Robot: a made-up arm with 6 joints. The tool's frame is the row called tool. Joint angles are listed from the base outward.
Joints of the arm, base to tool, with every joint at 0 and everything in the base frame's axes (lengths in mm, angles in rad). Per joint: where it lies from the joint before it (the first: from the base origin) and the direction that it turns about. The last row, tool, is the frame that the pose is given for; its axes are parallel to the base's.
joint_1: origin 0 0 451 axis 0 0 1
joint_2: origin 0 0 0 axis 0 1 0
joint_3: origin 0 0 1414 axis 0 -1 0
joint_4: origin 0 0 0 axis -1 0 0
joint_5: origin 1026 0 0 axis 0 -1 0
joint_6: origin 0 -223 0 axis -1 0 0
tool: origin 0 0 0
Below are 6 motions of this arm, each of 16 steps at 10 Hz.
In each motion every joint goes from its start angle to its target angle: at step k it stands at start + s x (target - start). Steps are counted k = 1, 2, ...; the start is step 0. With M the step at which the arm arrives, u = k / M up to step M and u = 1 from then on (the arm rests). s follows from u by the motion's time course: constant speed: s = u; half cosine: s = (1 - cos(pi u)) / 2; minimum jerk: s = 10 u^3 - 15 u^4 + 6 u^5.
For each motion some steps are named. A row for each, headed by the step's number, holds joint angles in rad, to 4 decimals.
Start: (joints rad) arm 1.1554 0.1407 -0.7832 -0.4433 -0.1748 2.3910
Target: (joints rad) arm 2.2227 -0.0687 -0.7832 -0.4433 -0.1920 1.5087
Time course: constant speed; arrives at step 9
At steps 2, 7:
2: 1.3926 0.0942 -0.7832 -0.4433 -0.1786 2.1949
7: 1.9855 -0.0222 -0.7832 -0.4433 -0.1882 1.7048

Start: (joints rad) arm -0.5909 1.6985 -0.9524 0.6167 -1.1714 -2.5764
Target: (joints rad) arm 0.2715 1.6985 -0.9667 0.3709 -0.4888 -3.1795
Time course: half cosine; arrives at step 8
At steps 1, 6, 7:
1: -0.5581 1.6985 -0.9529 0.6073 -1.1454 -2.5994
6: 0.1452 1.6985 -0.9646 0.4069 -0.5888 -3.0912
7: 0.2387 1.6985 -0.9662 0.3803 -0.5148 -3.1565

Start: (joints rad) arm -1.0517 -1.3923 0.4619 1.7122 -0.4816 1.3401
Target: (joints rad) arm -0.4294 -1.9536 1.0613 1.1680 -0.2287 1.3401
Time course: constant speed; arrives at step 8
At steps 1, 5, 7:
1: -0.9739 -1.4625 0.5368 1.6442 -0.4500 1.3401
5: -0.6628 -1.7431 0.8365 1.3721 -0.3235 1.3401
7: -0.5072 -1.8834 0.9864 1.2360 -0.2603 1.3401

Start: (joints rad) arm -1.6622 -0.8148 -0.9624 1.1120 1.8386 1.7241
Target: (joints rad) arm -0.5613 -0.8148 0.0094 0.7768 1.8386 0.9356
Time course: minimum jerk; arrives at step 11
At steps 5, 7, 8, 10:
5: -1.2051 -0.8148 -0.5589 0.9728 1.8386 1.3967
7: -0.8439 -0.8148 -0.2401 0.8629 1.8386 1.1380
8: -0.7032 -0.8148 -0.1159 0.8200 1.8386 1.0373
10: -0.5685 -0.8148 0.0031 0.7790 1.8386 0.9407

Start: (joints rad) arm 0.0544 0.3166 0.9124 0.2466 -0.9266 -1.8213
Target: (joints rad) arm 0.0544 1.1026 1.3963 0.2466 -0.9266 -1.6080
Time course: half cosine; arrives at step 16
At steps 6, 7, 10, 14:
6: 0.0544 0.5592 1.0618 0.2466 -0.9266 -1.7555
7: 0.0544 0.6329 1.1071 0.2466 -0.9266 -1.7355
10: 0.0544 0.8600 1.2469 0.2466 -0.9266 -1.6738
14: 0.0544 1.0727 1.3779 0.2466 -0.9266 -1.6161

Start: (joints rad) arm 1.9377 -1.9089 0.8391 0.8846 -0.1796 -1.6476
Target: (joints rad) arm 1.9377 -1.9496 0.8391 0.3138 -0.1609 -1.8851
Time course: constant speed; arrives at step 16
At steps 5, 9, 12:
5: 1.9377 -1.9216 0.8391 0.7062 -0.1738 -1.7218
9: 1.9377 -1.9318 0.8391 0.5635 -0.1691 -1.7812
12: 1.9377 -1.9394 0.8391 0.4565 -0.1656 -1.8257

